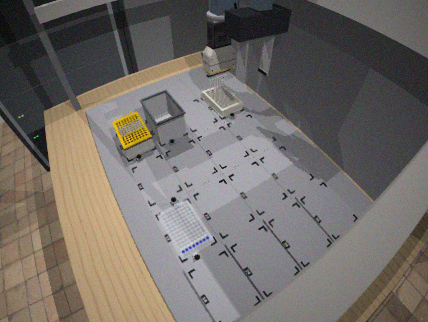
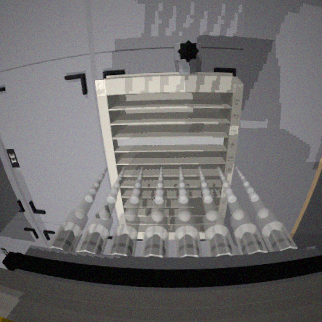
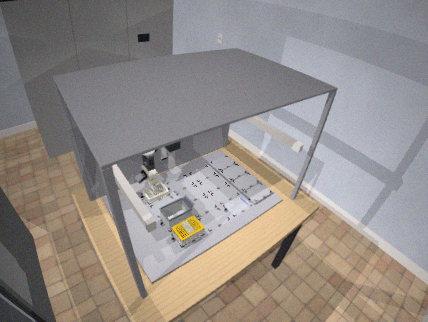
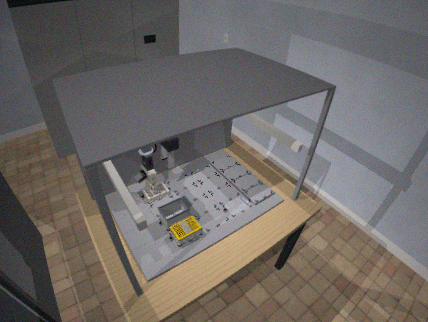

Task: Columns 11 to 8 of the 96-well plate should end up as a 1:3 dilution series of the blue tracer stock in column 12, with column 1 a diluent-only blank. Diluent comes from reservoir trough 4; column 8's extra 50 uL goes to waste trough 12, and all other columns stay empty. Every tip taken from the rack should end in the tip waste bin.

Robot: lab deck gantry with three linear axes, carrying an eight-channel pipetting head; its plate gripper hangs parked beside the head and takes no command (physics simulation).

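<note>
The pipetting head (image 1: 218,61) is over the white reservoir (image 1: 231,111) (image 2: 165,85) at the back of the deck. Eight clear tips (image 2: 160,215) hang from it, ends close over or in the troughs; which trough, I cannot tell. My plate gripper (image 1: 253,72) hangs beside the head, its fingers apart with nothing between them. The 96-well plate (image 1: 184,225) (image 3: 236,206) lies at the front left. Its end column (image 1: 195,245) is blue; the other columns show no blue. The yellow tip rack (image 1: 132,129) (image 3: 188,228) (image 4: 186,228) holds tips in part of its holes. Liquid levels cannot be made out.
The grey open tip waste bin (image 1: 172,129) stands between the tip rack and the reservoir, its walls rising above the deck. Black locating knobs stand beside the labware. A wooden border (image 1: 80,200) surrounds the deck, and grey frame posts (image 3: 315,145) stand at the enclosure's corners.
</note>
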